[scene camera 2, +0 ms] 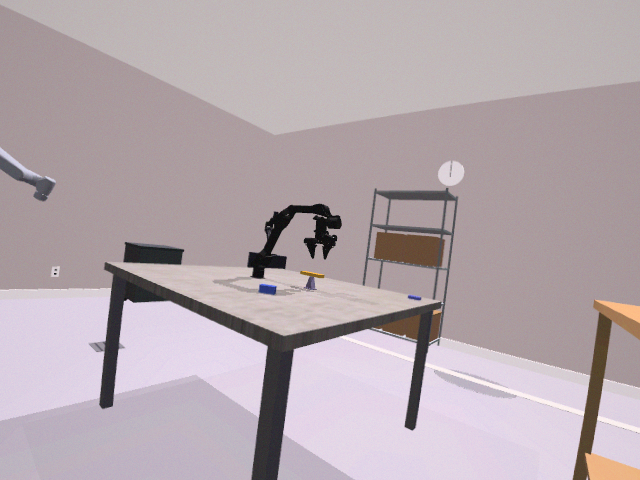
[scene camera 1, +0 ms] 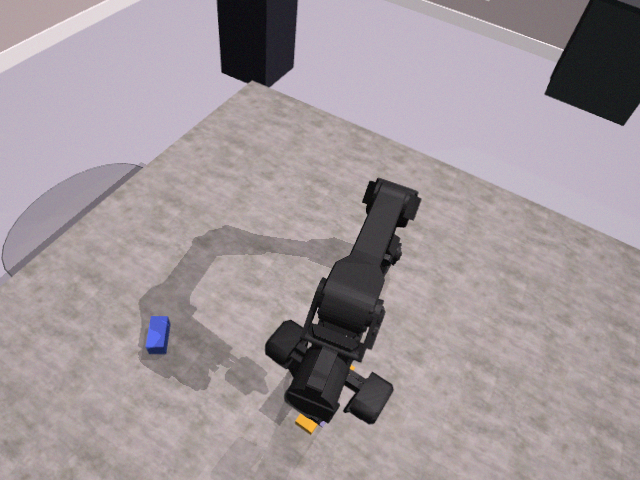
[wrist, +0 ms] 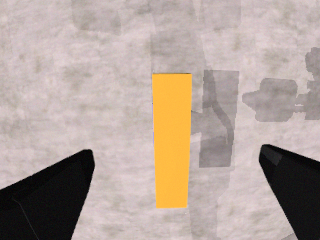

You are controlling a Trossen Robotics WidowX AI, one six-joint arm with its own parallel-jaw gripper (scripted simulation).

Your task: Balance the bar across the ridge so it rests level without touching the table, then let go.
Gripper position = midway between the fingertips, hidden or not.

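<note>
Gripper (scene camera 1: 320,393) (wrist: 179,156) open, holding nothing. Orange bar (wrist: 172,92) visible.
</note>
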